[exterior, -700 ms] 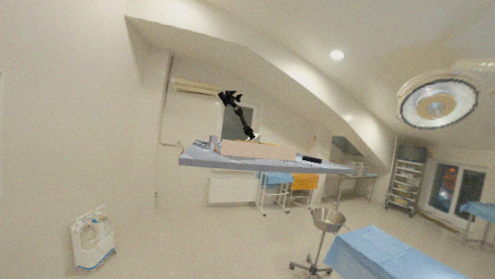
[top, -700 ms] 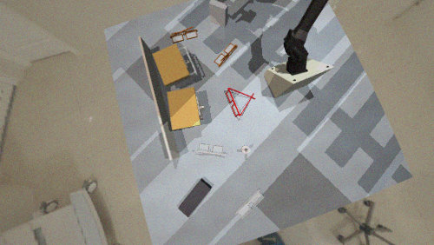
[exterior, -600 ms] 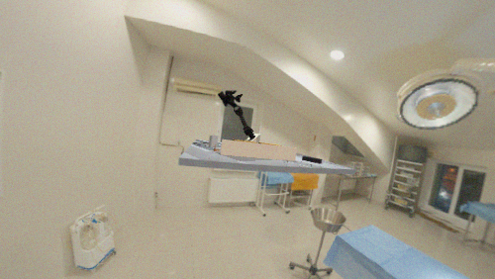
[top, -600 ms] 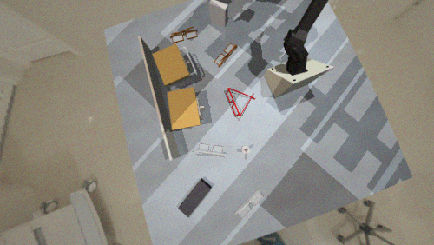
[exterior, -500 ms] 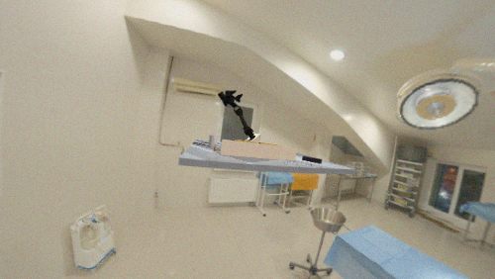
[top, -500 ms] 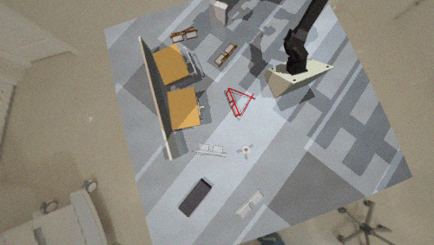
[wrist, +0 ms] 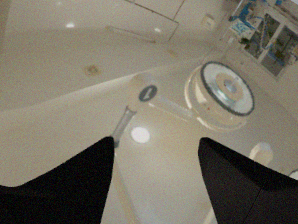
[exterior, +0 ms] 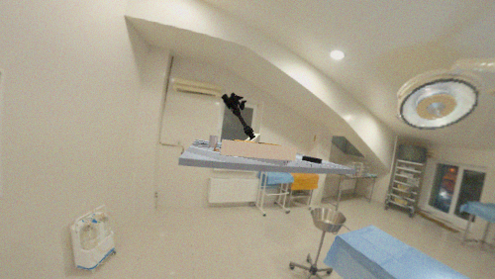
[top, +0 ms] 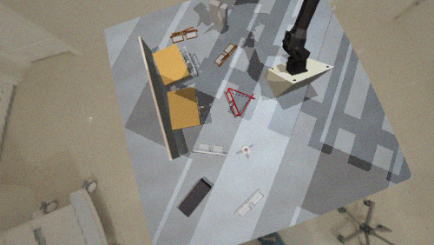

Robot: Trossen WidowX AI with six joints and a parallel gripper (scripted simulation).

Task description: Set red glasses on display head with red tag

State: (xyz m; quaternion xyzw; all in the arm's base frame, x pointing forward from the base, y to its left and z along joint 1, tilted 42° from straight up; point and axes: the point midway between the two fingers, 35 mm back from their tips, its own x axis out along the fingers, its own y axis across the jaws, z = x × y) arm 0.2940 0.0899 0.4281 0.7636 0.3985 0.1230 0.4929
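The round peg is 47 cm to the left of my gripper tip, 44 cm below it and 10 cm behind it. Round my gripper tip: upright board 41 cm below, 25 cm ahead, 14 cm to the left; then grey block 41 cm below, 23 cm to the right, 13 cm behind; then dark case 63 cm to the left, 45 cm below, 17 cm ahead.
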